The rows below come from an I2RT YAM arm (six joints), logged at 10 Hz.
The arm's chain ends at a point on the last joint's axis. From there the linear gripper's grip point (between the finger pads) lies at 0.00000 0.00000 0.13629 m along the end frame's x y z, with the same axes.
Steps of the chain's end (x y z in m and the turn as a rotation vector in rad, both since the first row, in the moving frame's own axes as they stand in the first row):
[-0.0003, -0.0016, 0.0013, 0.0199, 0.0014, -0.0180]
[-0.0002, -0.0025, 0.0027, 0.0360, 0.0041, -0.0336]
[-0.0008, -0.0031, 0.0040, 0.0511, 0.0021, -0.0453]
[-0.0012, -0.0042, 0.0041, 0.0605, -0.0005, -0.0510]
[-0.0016, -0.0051, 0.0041, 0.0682, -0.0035, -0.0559]
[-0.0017, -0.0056, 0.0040, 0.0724, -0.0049, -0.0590]
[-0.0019, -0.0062, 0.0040, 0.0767, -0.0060, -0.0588]
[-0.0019, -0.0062, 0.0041, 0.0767, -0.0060, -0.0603]
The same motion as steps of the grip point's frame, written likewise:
[-0.0001, -0.0043, 0.0013, 0.0199, 0.0014, -0.0180]
[0.0003, -0.0074, 0.0026, 0.0360, 0.0041, -0.0336]
[-0.0007, -0.0101, 0.0038, 0.0511, 0.0021, -0.0453]
[-0.0015, -0.0124, 0.0039, 0.0605, -0.0005, -0.0510]
[-0.0023, -0.0144, 0.0038, 0.0682, -0.0035, -0.0559]
[-0.0027, -0.0154, 0.0036, 0.0724, -0.0049, -0.0590]
[-0.0030, -0.0166, 0.0036, 0.0767, -0.0060, -0.0588]
[-0.0030, -0.0166, 0.0037, 0.0767, -0.0060, -0.0603]

